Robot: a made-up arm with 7 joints.
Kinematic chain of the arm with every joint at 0, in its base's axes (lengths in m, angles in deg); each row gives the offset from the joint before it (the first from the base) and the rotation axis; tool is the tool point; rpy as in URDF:
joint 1: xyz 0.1 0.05 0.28 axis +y
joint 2: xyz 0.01 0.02 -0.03 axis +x
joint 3: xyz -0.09 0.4 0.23 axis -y
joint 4: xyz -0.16 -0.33 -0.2 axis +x
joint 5: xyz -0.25 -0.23 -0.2 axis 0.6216 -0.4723 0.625
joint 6: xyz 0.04 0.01 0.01 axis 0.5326 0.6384 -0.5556
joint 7: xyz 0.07 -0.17 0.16 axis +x
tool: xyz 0.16 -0.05 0 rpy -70.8 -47.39 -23.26
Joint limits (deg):
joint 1: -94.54..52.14
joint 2: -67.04..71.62
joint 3: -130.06..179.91
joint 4: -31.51..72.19
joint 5: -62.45..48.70
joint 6: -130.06..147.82
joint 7: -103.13..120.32
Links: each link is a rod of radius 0.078 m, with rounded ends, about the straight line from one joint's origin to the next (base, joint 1, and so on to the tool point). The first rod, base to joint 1, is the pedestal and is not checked.
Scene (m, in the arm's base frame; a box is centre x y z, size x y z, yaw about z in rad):
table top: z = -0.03
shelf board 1: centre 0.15 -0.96 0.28 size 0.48 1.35 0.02 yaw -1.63
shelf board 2: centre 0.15 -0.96 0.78 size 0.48 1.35 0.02 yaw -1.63
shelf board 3: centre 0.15 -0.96 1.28 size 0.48 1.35 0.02 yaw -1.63
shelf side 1: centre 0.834 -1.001 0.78 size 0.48 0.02 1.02 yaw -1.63
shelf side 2: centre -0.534 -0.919 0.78 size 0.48 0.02 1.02 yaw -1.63
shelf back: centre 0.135 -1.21 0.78 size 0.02 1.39 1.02 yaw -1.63
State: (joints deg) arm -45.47 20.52 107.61 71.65 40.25 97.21 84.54
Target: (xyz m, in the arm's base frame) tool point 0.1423 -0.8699 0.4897
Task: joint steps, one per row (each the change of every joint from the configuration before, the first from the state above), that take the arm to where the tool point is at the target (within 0.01 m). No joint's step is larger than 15 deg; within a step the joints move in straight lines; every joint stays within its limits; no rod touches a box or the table.
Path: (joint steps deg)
1: 0.57 6.04 8.87 -14.69 1.69 -12.91 1.03
2: 0.58 6.04 8.87 -14.69 1.69 -12.91 1.02
3: 0.57 6.04 8.88 -14.68 1.69 -12.92 1.03
4: 0.58 6.04 8.87 -14.69 1.69 -12.91 1.02
5: 0.57 6.05 8.87 -14.69 1.69 -12.91 1.03
6: 0.78 6.96 9.24 7.92 -7.42 13.02 -2.89
7: 0.78 6.97 9.24 7.91 -7.41 13.01 -2.89
8: 0.78 6.96 9.24 7.92 -7.42 13.02 -2.89

